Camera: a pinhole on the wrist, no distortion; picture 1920 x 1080 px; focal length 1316.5 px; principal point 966.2 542.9 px. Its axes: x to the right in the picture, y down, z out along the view. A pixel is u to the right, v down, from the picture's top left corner.
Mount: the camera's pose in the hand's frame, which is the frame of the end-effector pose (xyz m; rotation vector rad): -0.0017 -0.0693 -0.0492 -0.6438 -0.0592 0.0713
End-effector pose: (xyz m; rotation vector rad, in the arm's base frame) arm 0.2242 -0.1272 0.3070 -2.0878 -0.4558 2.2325
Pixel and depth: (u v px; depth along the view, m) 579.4 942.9 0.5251
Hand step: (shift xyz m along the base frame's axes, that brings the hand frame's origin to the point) -0.1886 -0.4385 0.1202
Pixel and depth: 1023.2 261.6 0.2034
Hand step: -0.1337 -0.0439 0.0080
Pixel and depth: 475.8 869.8 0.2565
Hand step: -0.0813 -0.1696 0.0896
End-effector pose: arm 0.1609 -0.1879 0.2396 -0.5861 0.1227 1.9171
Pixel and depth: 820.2 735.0 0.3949
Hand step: -0.2405 -0.0735 0.1985
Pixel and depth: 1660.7 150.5 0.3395
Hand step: -0.2059 0.2021 0.1696
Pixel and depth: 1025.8 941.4 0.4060
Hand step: -0.3053 -0.0615 0.1360
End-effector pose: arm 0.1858 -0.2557 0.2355 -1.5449 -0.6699 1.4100
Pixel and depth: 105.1 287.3 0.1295
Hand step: -0.0795 -0.0560 0.0659
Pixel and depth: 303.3 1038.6 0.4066
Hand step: -0.2689 -0.2863 -0.1186
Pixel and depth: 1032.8 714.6 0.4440
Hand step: -0.3084 -0.0506 -0.1888
